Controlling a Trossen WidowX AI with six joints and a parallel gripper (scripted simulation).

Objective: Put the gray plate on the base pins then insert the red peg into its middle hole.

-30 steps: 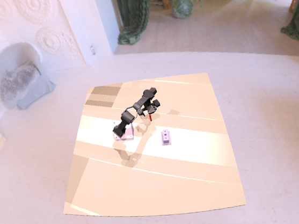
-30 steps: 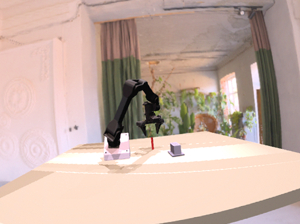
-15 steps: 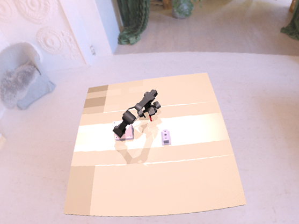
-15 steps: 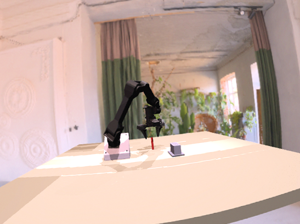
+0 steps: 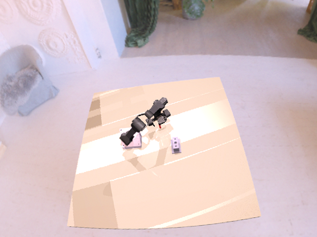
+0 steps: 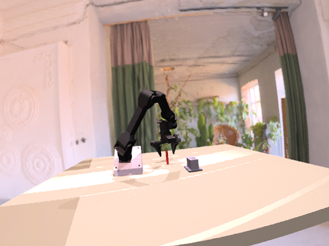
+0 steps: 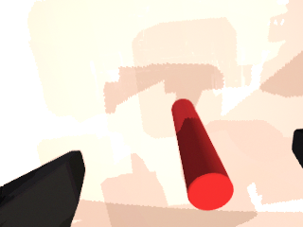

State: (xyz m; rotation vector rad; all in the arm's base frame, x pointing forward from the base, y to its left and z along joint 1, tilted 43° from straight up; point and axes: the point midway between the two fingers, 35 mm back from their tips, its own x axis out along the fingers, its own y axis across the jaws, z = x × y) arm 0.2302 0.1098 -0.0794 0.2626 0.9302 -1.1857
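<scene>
Right now the red peg is 10 mm below my gripper tip. From my gripper tip the other things lie so: base (120 mm ahead, 180 mm to the right, 40 mm below); gray plate (120 mm ahead, 180 mm to the right, 10 mm below).
</scene>
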